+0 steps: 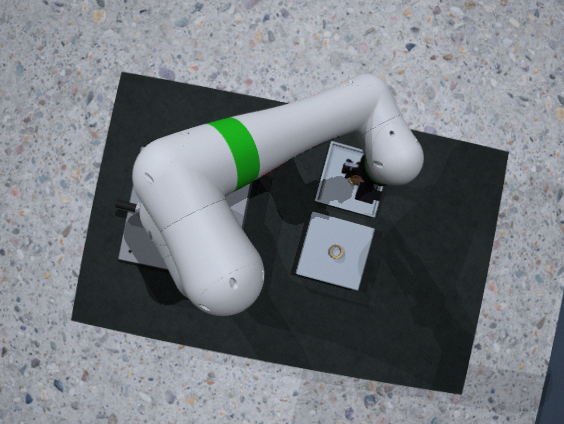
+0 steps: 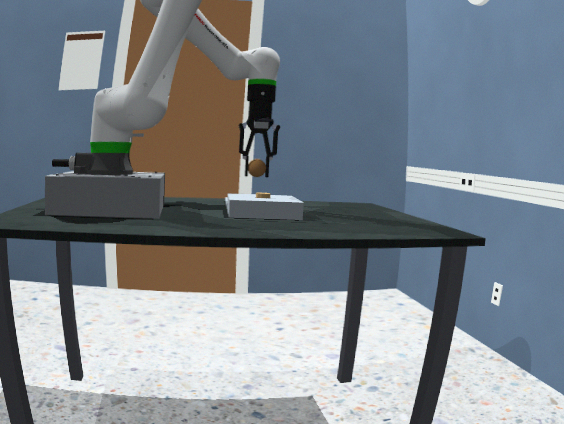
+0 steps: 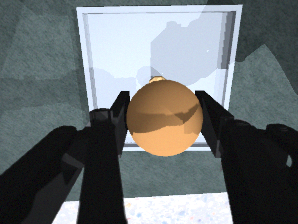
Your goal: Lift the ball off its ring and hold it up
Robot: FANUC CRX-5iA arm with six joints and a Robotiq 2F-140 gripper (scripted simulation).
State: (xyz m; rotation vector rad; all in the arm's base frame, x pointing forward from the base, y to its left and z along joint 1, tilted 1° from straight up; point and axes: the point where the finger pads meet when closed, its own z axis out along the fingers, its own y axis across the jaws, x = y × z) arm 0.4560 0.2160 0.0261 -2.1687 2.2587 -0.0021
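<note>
My gripper is now right at the ball.
</note>
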